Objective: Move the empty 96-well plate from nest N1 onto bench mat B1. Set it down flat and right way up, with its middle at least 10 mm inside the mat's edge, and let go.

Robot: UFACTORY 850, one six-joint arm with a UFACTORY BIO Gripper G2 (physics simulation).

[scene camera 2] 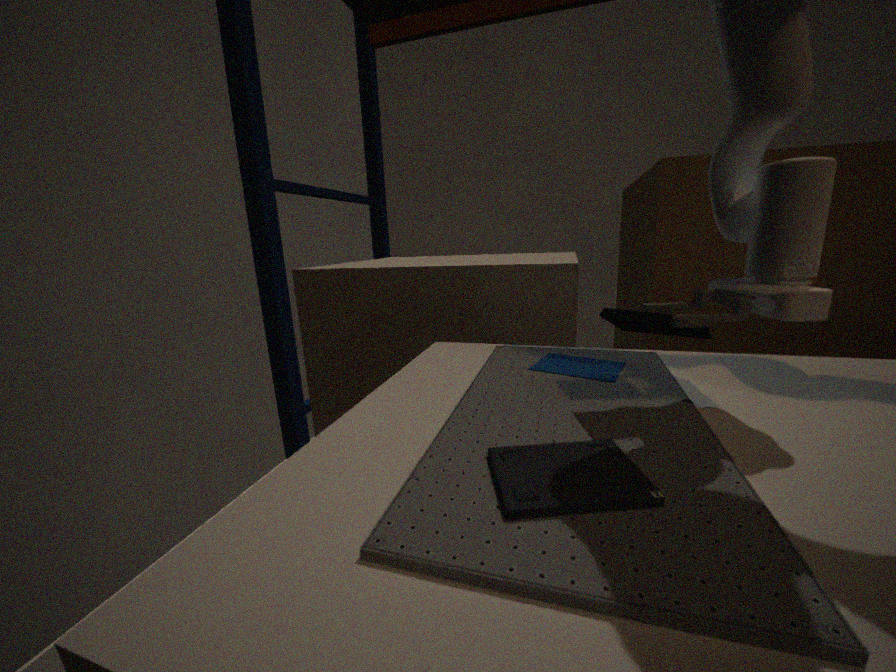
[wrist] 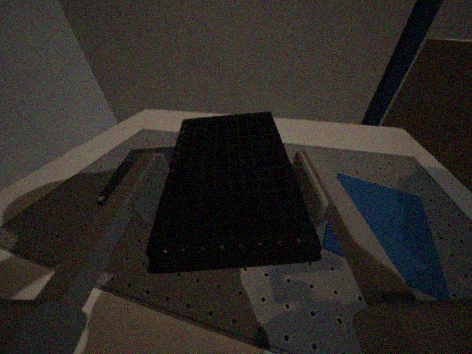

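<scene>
The black 96-well plate (scene camera 2: pixel 628 319) (wrist: pixel 232 195) is held up in the air, clear of the table, with its well face visible in the wrist view. My gripper (scene camera 2: pixel 669 315) (wrist: pixel 234 182) is shut on it, with one finger along each long side. The blue bench mat (scene camera 2: pixel 578 366) (wrist: pixel 400 225) lies flat at the far end of the perforated board; in the wrist view it is to the right, partly hidden by the right finger. The dark nest (scene camera 2: pixel 564 478) lies nearer the scene camera on the same board, with no plate on it.
The grey perforated board (scene camera 2: pixel 463 499) (wrist: pixel 200 300) lies on the pale table (scene camera 2: pixel 289 535). A tan box (scene camera 2: pixel 434 311) stands behind the table, with a blue rack post (scene camera 2: pixel 259 217) at its left. A large brown box (scene camera 2: pixel 673 238) stands behind the arm. Arm shadows cross the board.
</scene>
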